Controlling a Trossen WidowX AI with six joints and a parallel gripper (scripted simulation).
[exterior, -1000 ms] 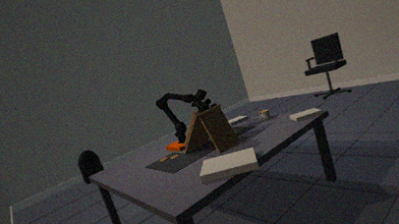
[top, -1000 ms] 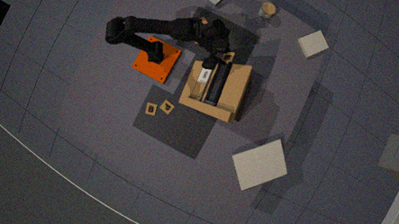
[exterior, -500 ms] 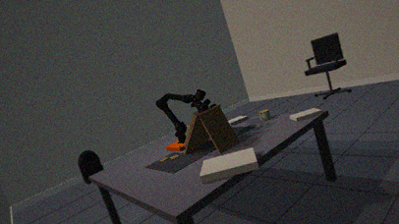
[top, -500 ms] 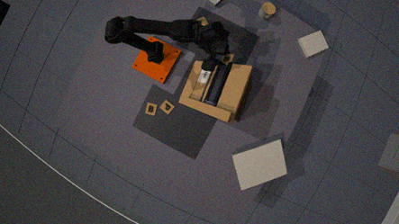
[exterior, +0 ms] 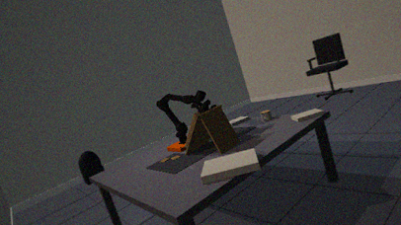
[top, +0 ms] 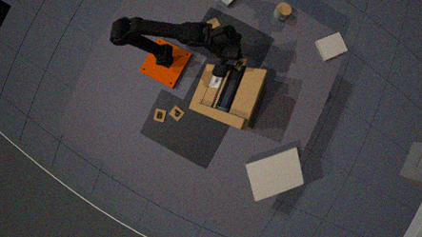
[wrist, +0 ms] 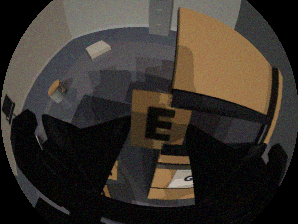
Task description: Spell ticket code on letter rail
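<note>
Right now the white ticket is 60 mm behind my gripper tip, 80 mm to the right of it and 80 mm below it. The rest, counted from my gripper tip: small cup 110 mm ahead, 430 mm to the left, 140 mm below; white slab 400 mm ahead, 380 mm to the right, 150 mm below; dark mat 140 mm behind, 100 mm to the right, 170 mm below.
</note>
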